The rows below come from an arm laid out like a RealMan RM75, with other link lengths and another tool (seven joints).
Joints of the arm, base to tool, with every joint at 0 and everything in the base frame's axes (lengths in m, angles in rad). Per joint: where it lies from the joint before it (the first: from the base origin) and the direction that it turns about. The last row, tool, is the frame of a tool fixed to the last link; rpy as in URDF.
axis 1: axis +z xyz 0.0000 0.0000 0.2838
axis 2: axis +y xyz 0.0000 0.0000 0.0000
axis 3: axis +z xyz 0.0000 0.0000 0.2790
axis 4: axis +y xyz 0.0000 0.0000 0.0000
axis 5: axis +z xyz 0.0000 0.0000 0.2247
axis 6: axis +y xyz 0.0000 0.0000 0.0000
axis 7: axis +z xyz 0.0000 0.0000 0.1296
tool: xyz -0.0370 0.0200 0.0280 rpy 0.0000 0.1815 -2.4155
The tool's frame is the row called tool.
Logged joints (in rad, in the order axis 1, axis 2, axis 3, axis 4, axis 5, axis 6, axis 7), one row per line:
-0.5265 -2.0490 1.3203 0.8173 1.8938 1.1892 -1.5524
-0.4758 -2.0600 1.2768 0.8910 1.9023 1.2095 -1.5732
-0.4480 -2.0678 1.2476 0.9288 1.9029 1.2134 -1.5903
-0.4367 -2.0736 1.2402 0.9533 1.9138 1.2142 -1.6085
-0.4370 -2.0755 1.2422 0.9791 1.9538 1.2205 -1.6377
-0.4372 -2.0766 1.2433 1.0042 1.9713 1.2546 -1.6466
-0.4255 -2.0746 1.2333 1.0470 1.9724 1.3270 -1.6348
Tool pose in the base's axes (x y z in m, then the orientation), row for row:
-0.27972 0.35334 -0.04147 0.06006 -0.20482 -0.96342 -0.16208
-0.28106 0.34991 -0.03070 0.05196 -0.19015 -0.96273 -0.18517
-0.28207 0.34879 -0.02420 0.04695 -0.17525 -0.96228 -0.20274
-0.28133 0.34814 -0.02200 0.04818 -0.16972 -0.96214 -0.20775
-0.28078 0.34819 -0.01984 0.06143 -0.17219 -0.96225 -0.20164
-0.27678 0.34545 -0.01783 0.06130 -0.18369 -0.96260 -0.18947
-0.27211 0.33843 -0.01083 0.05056 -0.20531 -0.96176 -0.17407
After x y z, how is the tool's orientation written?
As a quaternion, w x y z.
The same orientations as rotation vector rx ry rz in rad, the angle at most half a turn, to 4 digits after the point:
-0.6200 -2.9161 -0.4906
-0.5784 -2.9284 -0.5632
-0.5347 -2.9359 -0.6186
-0.5174 -2.9333 -0.6334
-0.5208 -2.9102 -0.6098
-0.5556 -2.9115 -0.5731
-0.6250 -2.9279 -0.5299

